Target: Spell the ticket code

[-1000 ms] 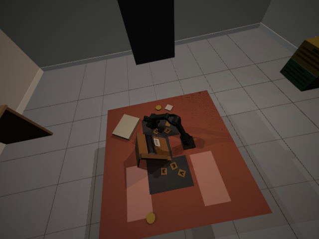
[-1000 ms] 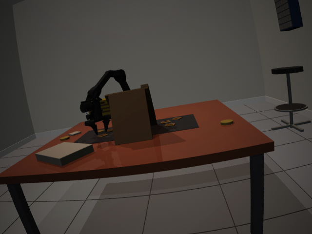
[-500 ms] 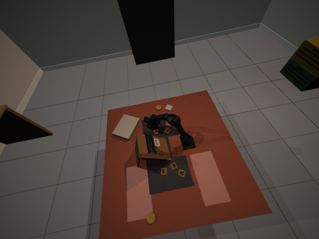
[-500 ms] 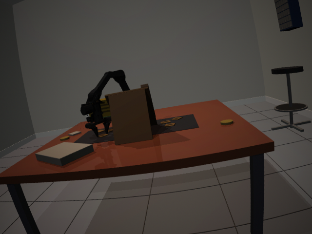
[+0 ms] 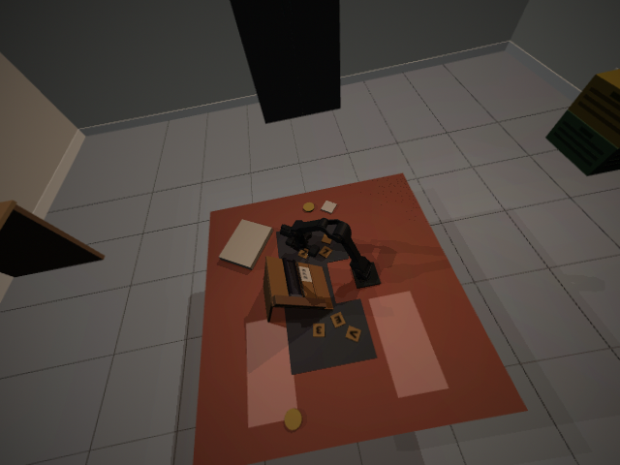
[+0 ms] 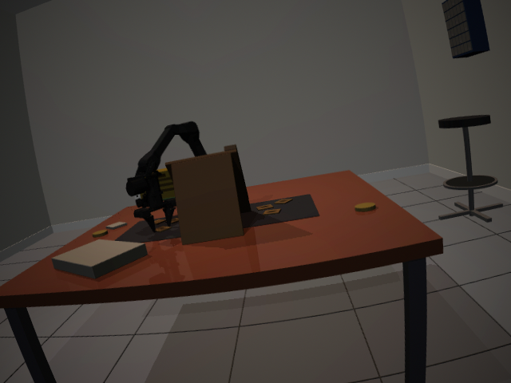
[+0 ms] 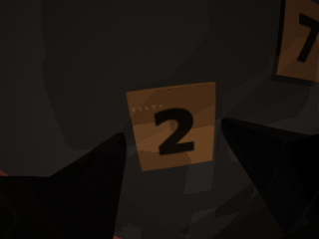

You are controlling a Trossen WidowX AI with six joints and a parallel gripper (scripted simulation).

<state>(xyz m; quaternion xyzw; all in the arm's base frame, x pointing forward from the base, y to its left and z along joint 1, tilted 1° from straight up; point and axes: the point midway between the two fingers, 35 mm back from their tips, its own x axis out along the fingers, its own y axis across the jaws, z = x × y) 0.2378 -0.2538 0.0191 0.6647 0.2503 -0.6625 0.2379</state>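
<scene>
Right now the tile is right at my gripper tip. From my gripper tip the other things lie so: book 290 mm ahead, 190 mm to the right, 20 mm above; then dark mat 210 mm to the left, 40 mm behind; then white ticket 170 mm to the left, 100 mm above, 40 mm ahead.
</scene>
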